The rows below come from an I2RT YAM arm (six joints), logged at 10 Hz.
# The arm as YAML. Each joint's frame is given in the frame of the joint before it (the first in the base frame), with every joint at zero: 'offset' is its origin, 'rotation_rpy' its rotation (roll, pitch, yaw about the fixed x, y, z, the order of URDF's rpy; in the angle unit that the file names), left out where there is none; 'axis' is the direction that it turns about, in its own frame. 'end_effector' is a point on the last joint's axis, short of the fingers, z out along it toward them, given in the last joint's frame.
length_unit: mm
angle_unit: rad
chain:
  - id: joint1
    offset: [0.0, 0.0, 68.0]
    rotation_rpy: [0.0, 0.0, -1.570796]
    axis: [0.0, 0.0, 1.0]
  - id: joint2
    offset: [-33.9, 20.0, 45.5]
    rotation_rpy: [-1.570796, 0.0, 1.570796]
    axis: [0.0, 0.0, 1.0]
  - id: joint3
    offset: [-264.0, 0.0, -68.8]
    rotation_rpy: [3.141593, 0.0, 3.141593]
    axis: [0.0, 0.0, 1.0]
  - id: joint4
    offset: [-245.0, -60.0, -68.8]
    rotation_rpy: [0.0, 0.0, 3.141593]
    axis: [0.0, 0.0, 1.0]
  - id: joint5
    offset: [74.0, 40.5, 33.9]
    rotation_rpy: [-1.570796, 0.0, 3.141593]
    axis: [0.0, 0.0, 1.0]
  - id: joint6
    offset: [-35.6, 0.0, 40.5]
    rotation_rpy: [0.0, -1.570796, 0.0]
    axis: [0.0, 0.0, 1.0]
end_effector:
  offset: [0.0, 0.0, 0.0]
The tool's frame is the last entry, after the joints.
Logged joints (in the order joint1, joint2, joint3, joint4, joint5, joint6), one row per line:
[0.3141, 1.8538, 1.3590, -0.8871, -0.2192, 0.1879]
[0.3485, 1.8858, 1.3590, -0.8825, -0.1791, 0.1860]
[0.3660, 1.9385, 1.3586, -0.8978, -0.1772, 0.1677]
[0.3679, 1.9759, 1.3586, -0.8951, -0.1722, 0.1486]
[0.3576, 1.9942, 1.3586, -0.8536, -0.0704, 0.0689]
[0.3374, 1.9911, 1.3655, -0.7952, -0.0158, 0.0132]
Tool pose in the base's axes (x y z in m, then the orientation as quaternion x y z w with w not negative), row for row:
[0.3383, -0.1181, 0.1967, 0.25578, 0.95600, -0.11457, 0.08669]
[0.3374, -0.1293, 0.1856, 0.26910, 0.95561, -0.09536, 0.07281]
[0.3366, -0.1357, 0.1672, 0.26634, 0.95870, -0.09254, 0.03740]
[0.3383, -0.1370, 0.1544, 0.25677, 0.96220, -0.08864, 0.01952]
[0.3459, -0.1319, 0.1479, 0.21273, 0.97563, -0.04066, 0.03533]
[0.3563, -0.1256, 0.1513, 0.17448, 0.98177, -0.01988, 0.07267]
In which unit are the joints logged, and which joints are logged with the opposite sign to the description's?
The joints are logged in radians. Opposite sign: joint1, joint5.
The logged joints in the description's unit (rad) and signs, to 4 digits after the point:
[-0.3141, 1.8538, 1.3590, -0.8871, 0.2192, 0.1879]
[-0.3485, 1.8858, 1.3590, -0.8825, 0.1791, 0.1860]
[-0.3660, 1.9385, 1.3586, -0.8978, 0.1772, 0.1677]
[-0.3679, 1.9759, 1.3586, -0.8951, 0.1722, 0.1486]
[-0.3576, 1.9942, 1.3586, -0.8536, 0.0704, 0.0689]
[-0.3374, 1.9911, 1.3655, -0.7952, 0.0158, 0.0132]

